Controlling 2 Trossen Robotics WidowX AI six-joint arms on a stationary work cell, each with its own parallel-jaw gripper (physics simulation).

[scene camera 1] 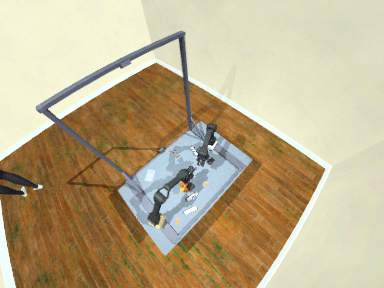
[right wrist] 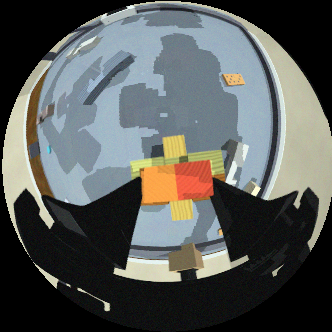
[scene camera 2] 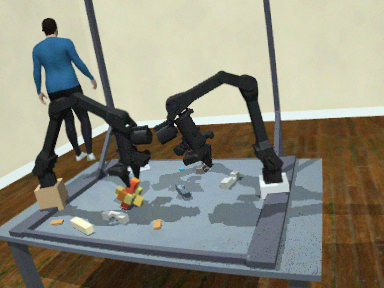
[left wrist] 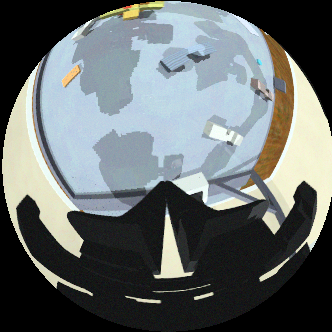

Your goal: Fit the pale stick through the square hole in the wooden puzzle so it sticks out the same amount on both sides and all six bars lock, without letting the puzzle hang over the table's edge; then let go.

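Where they show: left gripper, between the fingertips: (scene camera 2: 211, 166) (left wrist: 164, 185); right gripper, between the fingertips: (scene camera 1: 186, 183) (right wrist: 176, 181) (scene camera 2: 133, 183); left arm's base, origin of its link: (scene camera 1: 211, 142) (scene camera 2: 273, 179); right arm's base, origin of its link: (scene camera 1: 156, 220) (right wrist: 187, 270) (scene camera 2: 48, 184).
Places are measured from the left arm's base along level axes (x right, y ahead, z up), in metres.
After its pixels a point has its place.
The wooden puzzle (scene camera 1: 184, 187) (scene camera 2: 132, 195) (left wrist: 131, 14) (right wrist: 175, 182), a cross of orange, red, yellow and yellow-green bars, is between the fingers of my right gripper (right wrist: 176, 181) @[x -0.021, y 0.524, z 0.046 m], which is shut on it. The puzzle is low over the table, left of the middle in scene camera 2; whether it touches the top is unclear. Its square hole cannot be made out. The pale stick (scene camera 1: 190, 210) @[x -0.173, y 0.698, z -0.022 m] (scene camera 2: 82, 225) @[x -0.195, y 0.681, z -0.022 m] (right wrist: 253, 188) @[x -0.190, y 0.650, z -0.024 m], a plain cream bar, lies on the table at the front left in scene camera 2. My left gripper (scene camera 2: 209, 164) @[x -0.049, y 0.215, z 0.096 m] (left wrist: 164, 185) @[x -0.049, y 0.215, z 0.096 m] is shut and empty, raised above the table, away from both.
A white notched bar (scene camera 2: 115, 216) @[x -0.141, y 0.573, z -0.024 m] lies between stick and puzzle. A grey-blue notched bar (scene camera 2: 183, 191) @[x 0.016, y 0.345, z -0.022 m] (left wrist: 175, 61) @[x 0.017, y 0.335, z -0.022 m], a whitish notched bar (scene camera 2: 230, 180) @[x 0.088, y 0.163, z -0.027 m] (left wrist: 220, 132) @[x 0.089, y 0.180, z -0.022 m] and a brownish one (scene camera 2: 201, 168) @[x 0.241, y 0.296, z -0.026 m] lie farther right. Orange tiles (scene camera 2: 157, 224) @[x -0.181, y 0.409, z -0.042 m] (scene camera 2: 57, 222) @[x -0.131, y 0.826, z -0.042 m] lie near the front rail (scene camera 2: 140, 250) @[x -0.330, y 0.428, z -0.039 m].
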